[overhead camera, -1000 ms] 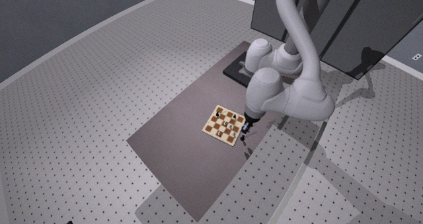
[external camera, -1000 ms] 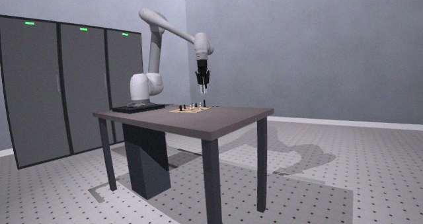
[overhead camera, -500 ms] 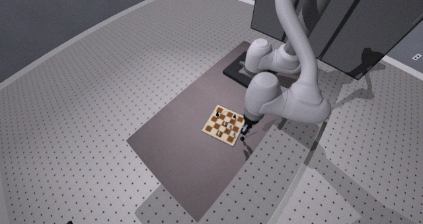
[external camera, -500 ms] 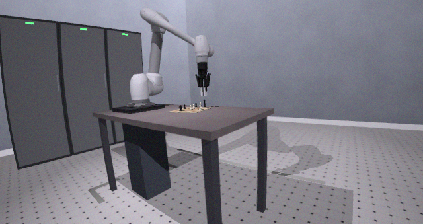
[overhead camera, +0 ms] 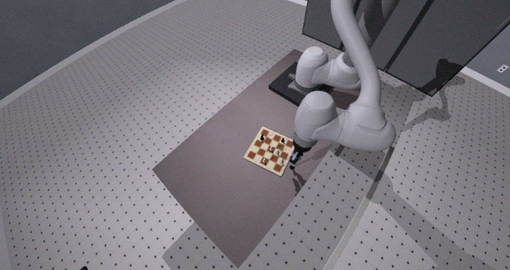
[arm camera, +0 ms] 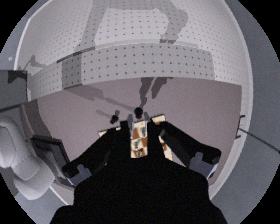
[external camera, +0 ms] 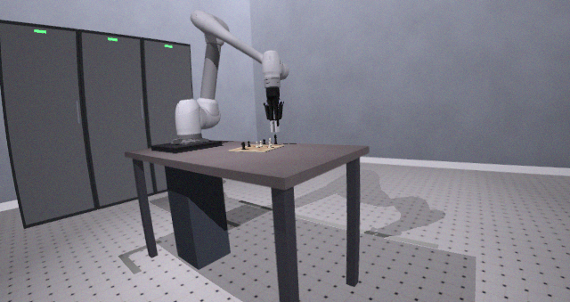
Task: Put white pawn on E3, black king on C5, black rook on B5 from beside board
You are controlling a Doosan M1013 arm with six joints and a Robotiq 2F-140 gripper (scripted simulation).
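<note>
Right now my hand is 80 mm above the black chess piece. Round my hand: chessboard (20 mm behind, 140 mm to the right, 100 mm below).
</note>
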